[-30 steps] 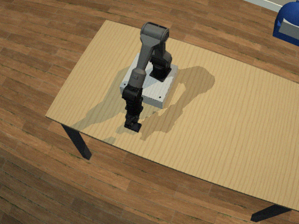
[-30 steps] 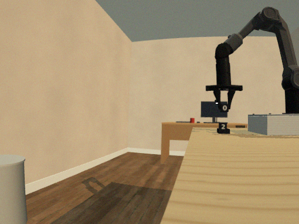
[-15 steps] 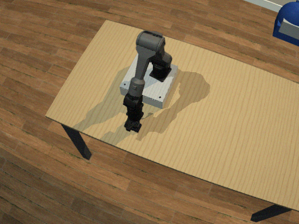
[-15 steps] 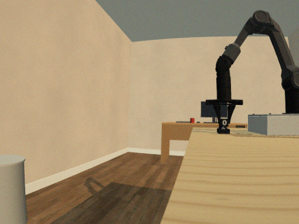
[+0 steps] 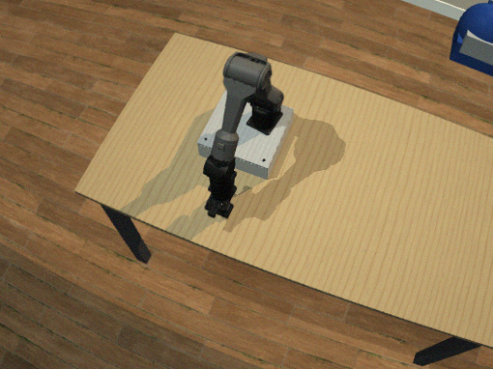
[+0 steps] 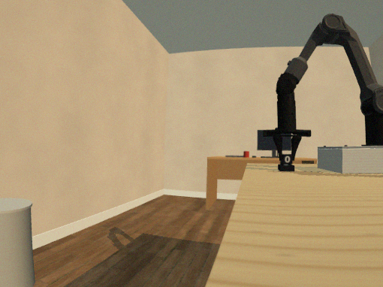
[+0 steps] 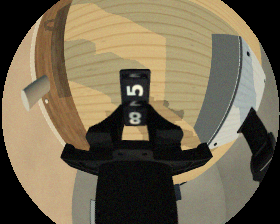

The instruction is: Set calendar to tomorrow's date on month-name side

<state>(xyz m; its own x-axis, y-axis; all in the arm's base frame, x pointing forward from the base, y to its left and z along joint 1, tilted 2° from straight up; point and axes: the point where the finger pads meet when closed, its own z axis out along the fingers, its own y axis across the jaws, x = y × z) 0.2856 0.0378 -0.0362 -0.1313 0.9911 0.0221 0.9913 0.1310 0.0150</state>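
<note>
Now: hand 20 mm to the left of the calendar tray and 30 mm above it. The rest, counted from my hand: black calendar cube (30 mm to the right, 10 mm below).
</note>
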